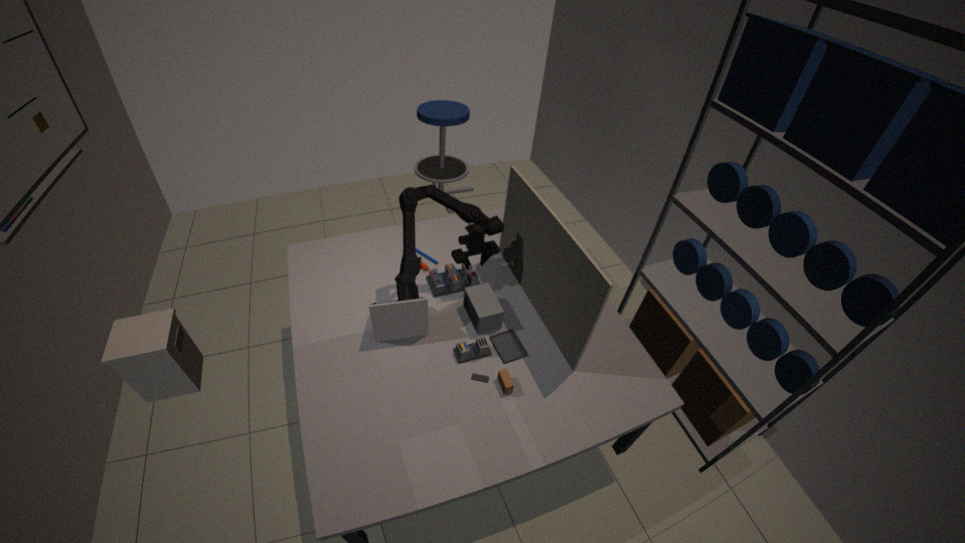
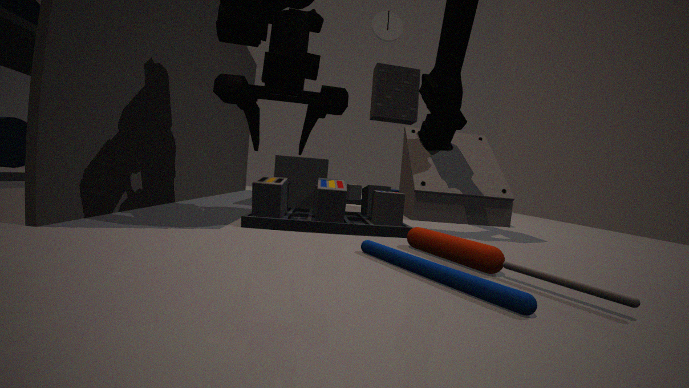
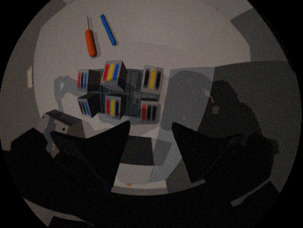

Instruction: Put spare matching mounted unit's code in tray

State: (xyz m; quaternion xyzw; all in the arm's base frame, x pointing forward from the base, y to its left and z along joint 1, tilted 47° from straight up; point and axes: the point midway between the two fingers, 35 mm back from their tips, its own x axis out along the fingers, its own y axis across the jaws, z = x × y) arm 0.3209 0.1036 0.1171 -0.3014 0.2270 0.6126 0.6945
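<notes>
Right now the grey spare is 50 mm below my gripper tip. Round my gripper tip: blue pen: 220 mm to the left, 140 mm behind, 90 mm below; mounted unit: 170 mm to the right, 40 mm below, 30 mm behind; upright board: 200 mm ahead, 190 mm to the right, 130 mm above.
</notes>
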